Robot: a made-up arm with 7 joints. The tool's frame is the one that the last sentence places.
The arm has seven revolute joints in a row. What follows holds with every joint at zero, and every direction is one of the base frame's.
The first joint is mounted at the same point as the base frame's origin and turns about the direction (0, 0.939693, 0.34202).
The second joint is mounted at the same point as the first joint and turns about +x.
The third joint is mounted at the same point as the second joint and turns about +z.
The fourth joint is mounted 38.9 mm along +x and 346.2 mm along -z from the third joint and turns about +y.
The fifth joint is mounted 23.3 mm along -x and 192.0 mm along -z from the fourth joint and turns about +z.
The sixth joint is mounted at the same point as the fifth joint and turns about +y.
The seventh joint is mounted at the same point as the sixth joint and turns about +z.
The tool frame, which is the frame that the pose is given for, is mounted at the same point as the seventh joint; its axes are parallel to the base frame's.
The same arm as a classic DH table. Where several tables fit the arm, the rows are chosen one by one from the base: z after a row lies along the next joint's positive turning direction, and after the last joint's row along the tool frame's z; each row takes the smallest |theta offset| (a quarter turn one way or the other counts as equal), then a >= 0, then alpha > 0; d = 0 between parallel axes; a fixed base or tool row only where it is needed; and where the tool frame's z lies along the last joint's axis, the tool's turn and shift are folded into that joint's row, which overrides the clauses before.
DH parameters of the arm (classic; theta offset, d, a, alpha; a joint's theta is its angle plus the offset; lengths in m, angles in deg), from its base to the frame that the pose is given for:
base (fixed): 0 0 0 -70
joint 1: 90 0 0 90
joint 2: 70 0 0 -90
joint 3: -90 -0.3462 0.0389 -90
joint 4: 0 0 -0.0233 90
joint 5: 0 -0.192 0 -90
joint 6: 0 0 0 90
joint 7: 0 0 0 0

